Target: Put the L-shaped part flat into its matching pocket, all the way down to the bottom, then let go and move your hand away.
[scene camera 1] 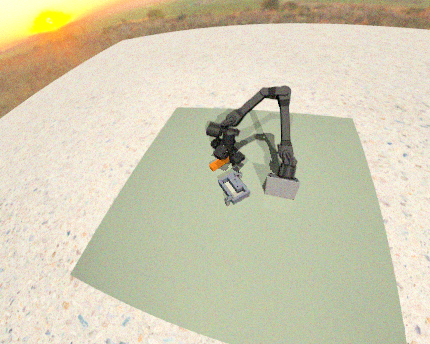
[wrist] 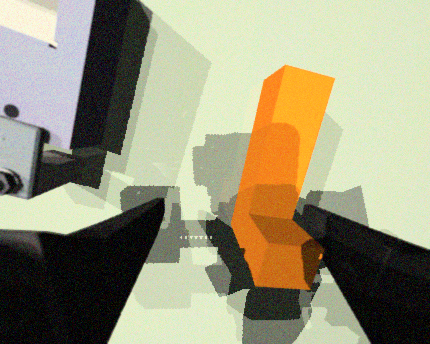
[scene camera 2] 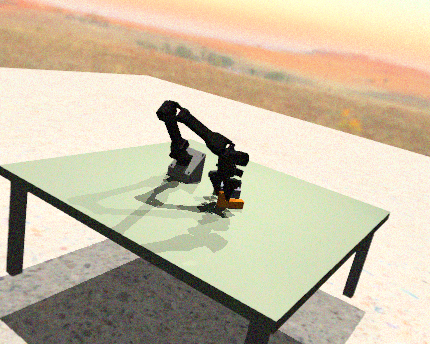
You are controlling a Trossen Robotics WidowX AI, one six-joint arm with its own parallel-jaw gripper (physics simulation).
Labels:
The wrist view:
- my gripper: 233, 207
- orange L-shaped part: 278, 252, on the table
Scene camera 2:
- my gripper: 222, 198

